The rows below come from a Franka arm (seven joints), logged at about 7 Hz.
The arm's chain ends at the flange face. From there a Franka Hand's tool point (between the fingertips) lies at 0.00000 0.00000 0.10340 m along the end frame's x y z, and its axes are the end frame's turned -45 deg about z.
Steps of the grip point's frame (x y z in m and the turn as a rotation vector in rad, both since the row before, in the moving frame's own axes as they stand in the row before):
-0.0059, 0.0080, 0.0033, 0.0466, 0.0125, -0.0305
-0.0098, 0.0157, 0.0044, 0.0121, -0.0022, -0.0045
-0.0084, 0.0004, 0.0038, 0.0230, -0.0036, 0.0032
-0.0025, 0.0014, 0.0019, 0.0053, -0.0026, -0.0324
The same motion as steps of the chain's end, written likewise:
0.0040, 0.0141, 0.0034, 0.0418, -0.0241, -0.0305
0.0052, 0.0188, 0.0044, 0.0070, -0.0101, -0.0045
-0.0037, 0.0076, 0.0038, 0.0137, -0.0188, 0.0032
-0.0002, 0.0029, 0.0019, 0.0019, -0.0056, -0.0324

